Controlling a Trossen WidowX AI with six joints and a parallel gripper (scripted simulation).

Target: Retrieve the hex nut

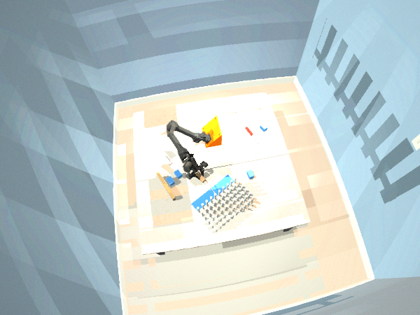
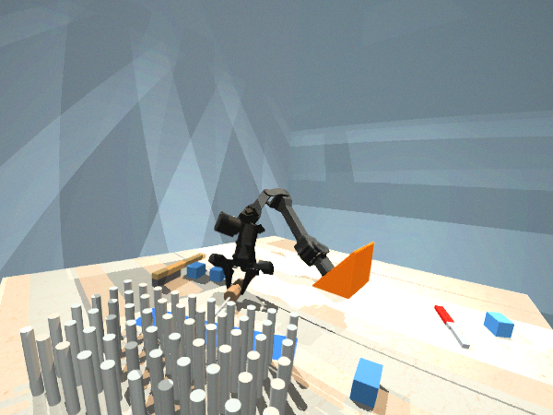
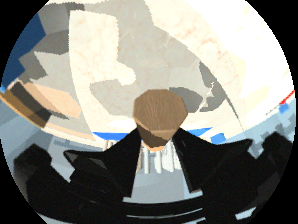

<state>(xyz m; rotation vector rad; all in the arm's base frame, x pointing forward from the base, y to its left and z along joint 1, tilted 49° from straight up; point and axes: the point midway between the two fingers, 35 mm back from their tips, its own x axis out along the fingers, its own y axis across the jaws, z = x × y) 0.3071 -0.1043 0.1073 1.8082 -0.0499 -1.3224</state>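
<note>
Now: gripper tip 13 cm short of the blue taped strip, 6 cm to the right of it and 3 cm above it. Round my gripper tip: wooden-handled tool: 9 cm ahead, 4 cm to the left; then red-handled tool: 53 cm to the left, 27 cm behind, 3 cm below; then dark L-shaped key: 22 cm to the right, 22 cm behind, 3 cm below.
</note>
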